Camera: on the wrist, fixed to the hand. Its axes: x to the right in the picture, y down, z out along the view.
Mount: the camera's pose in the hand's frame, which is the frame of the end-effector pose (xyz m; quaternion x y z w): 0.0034 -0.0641 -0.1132 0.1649 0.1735 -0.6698 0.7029
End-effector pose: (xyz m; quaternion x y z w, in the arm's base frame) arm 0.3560 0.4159 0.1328 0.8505 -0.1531 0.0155 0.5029
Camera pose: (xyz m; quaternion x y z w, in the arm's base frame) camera 0.3914 0.5411 0.1348 0.7806 0.5519 -0.1531 0.2502
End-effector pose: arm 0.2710 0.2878 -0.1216 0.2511 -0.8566 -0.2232 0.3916
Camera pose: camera 0.3741 0.2151 -0.0896 0.8536 -0.4028 -0.2344 0.2330
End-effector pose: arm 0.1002 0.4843 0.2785 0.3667 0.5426 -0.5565 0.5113
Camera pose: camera 0.0209 0.5874 0.2738 -0.0752 -0.6240 0.7595 0.1680
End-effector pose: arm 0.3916 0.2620 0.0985 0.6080 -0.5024 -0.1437 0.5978
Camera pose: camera 0.5091 0.3112 0.0717 0.8873 0.1341 -0.3131 0.3108
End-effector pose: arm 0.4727 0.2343 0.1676 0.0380 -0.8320 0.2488 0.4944
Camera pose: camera 0.5818 0.2301 0.2384 0.6223 -0.4326 -0.0125 0.6522
